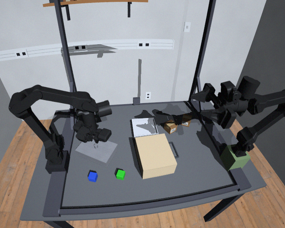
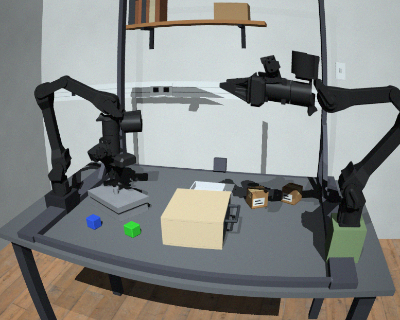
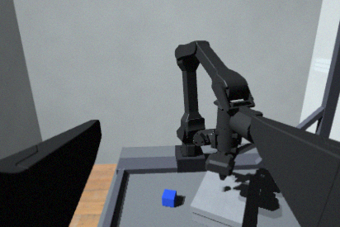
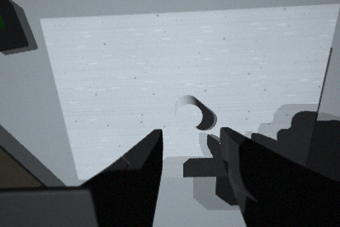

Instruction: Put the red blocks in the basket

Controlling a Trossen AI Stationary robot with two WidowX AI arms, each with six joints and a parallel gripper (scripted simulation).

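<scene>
The grey lid is 9 cm below my right hand. Round my right hand: blue block 15 cm ahead, 12 cm below; then metal box 11 cm below; then light wooden cabinet 29 cm to the left, 9 cm below, 4 cm ahead.
</scene>
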